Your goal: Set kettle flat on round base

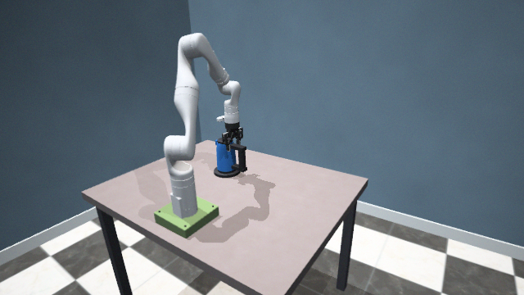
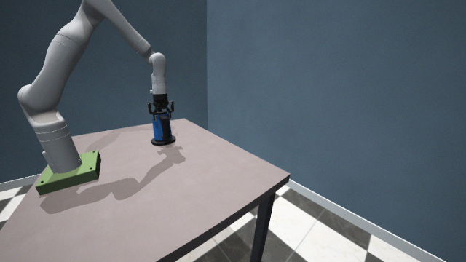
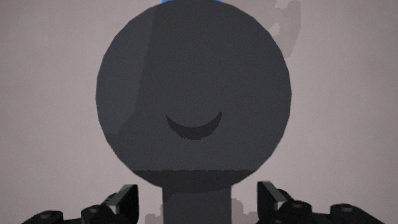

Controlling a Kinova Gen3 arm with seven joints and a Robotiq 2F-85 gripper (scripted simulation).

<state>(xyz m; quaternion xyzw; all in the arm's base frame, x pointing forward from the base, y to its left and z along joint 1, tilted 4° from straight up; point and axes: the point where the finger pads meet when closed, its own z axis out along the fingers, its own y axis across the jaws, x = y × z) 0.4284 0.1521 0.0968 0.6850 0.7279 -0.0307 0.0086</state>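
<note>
The blue kettle is 50 mm below my hand and 30 mm to the left of it. From my hand the other things lie so: round black base: 150 mm below, 60 mm to the left.
</note>
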